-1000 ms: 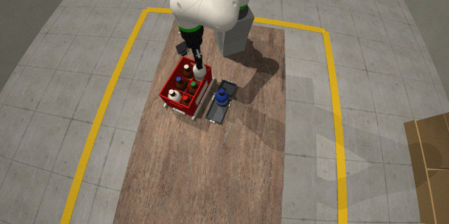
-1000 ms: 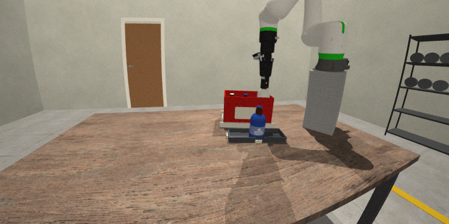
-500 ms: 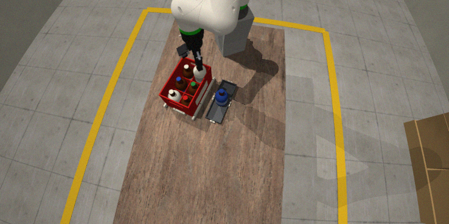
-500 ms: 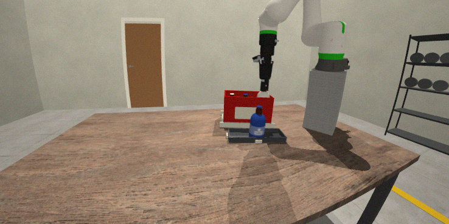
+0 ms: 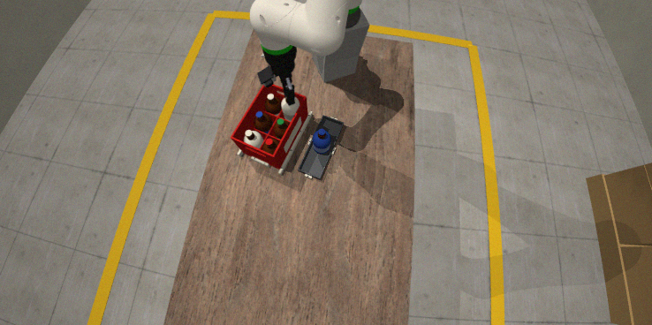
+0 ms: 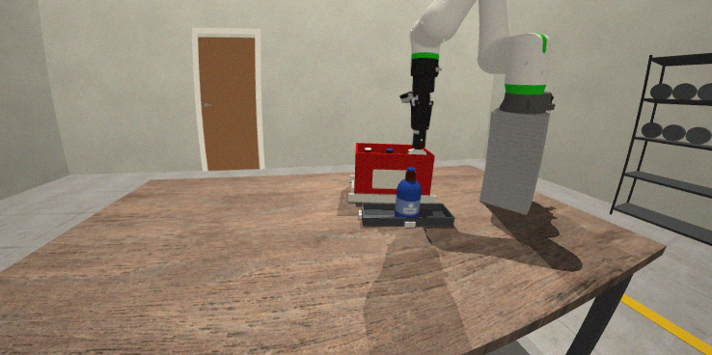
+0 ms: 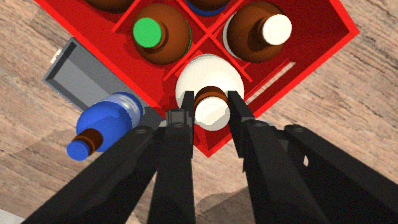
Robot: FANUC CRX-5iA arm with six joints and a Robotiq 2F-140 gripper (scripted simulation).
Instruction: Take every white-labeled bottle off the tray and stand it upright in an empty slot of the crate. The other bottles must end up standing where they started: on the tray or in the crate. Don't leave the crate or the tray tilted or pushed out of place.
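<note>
The red crate is 70 mm ahead of my hand, 70 mm to the right of it and 140 mm below it. Round my hand: dark tray: 110 mm ahead, 140 mm to the left, 210 mm below; blue-labeled bottle: 100 mm ahead, 140 mm to the left, 140 mm below.
</note>
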